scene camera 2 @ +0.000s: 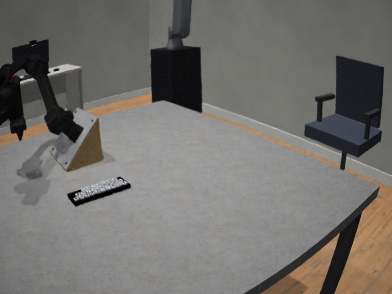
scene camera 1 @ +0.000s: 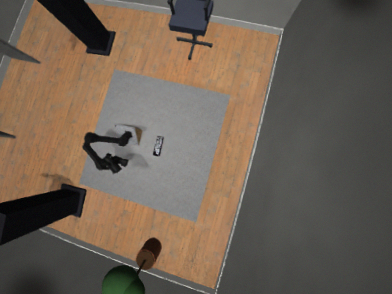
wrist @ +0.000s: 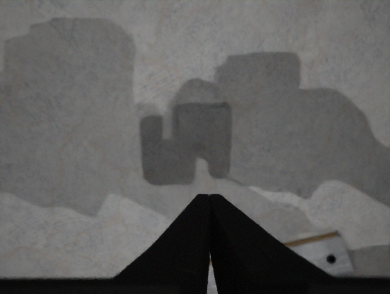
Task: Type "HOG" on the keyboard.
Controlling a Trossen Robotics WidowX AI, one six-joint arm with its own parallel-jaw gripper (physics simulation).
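Pixels of known places: gripper, fingertip midpoint: [scene camera 2: 20, 140] [scene camera 1: 121, 159] [wrist: 208, 205]; arm's base, origin of the base link: [scene camera 2: 76, 133] [scene camera 1: 128, 134].
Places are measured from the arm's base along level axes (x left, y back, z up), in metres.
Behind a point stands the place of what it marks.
Note:
The keyboard [scene camera 1: 158, 145] @[x -0.051, y -0.285, z -0.080 m] [scene camera 2: 99, 190] @[x -0.057, y -0.295, z -0.083 m] is small, black with white keys, and lies flat on the grey table [scene camera 1: 175, 195] @[x -0.500, y -0.553, z -0.098 m] [scene camera 2: 215, 225] @[x 0.089, y -0.618, z -0.097 m]. Its key letters are too small to read. It does not show in the wrist view. My gripper [scene camera 2: 20, 138] @[x -0.244, y -0.011, z 0.047 m] [wrist: 208, 205] @[x -0.244, y -0.011, z 0.047 m] is shut and empty, its two black fingertips meeting. It hangs above the table, apart from the keyboard, at the far left in scene camera 2. In scene camera 1 the fingertips are too small to tell apart.
The arm's wedge-shaped mount [scene camera 1: 138, 135] @[x 0.007, y -0.077, z -0.041 m] [scene camera 2: 90, 146] @[x 0.024, y -0.077, z -0.033 m] stands beside the keyboard; a metal corner [wrist: 325, 252] @[x -0.084, y 0.116, z -0.078 m] shows at the wrist view's lower right. A chair [scene camera 1: 191, 17] [scene camera 2: 345, 132] and a potted plant [scene camera 1: 150, 251] stand beyond the table. Shadows fall below the gripper.

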